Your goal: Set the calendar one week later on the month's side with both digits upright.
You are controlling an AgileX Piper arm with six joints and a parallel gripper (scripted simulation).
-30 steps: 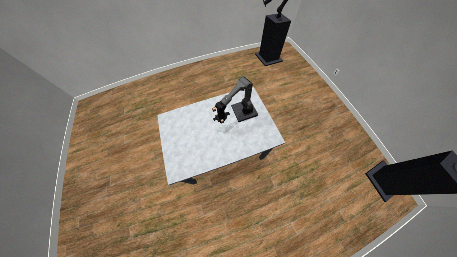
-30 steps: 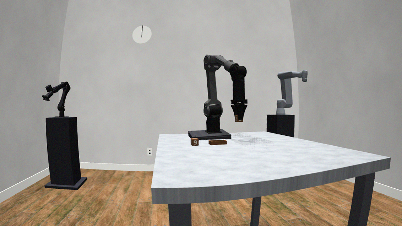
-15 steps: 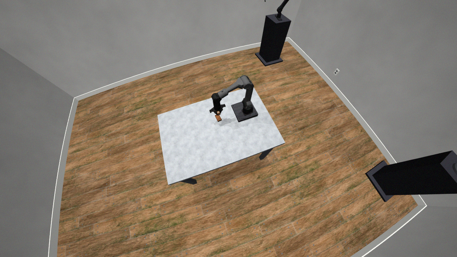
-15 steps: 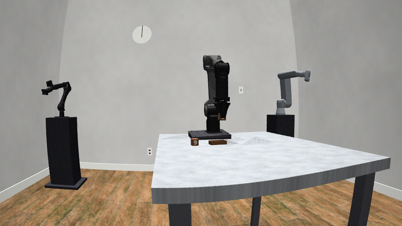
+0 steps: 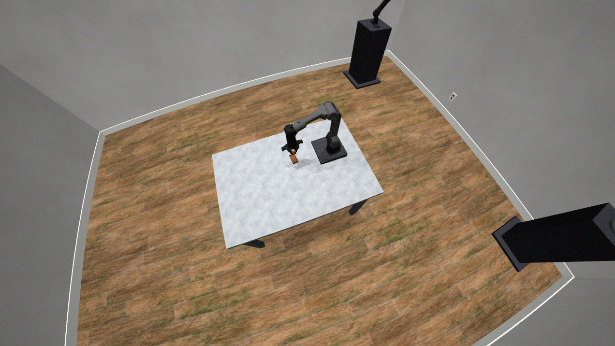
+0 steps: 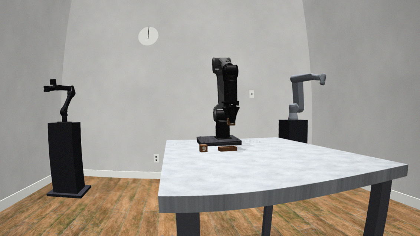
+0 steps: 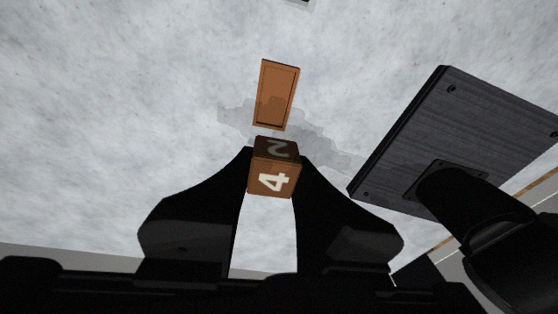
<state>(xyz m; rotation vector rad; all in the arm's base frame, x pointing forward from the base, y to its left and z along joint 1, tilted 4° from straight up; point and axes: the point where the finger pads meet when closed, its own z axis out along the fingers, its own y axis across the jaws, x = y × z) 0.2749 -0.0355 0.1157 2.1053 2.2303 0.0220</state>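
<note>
My hand is 12 cm above the tray and 2 cm to the left of it. From my hand the other things lie so: brown cube (right at my hand).
</note>
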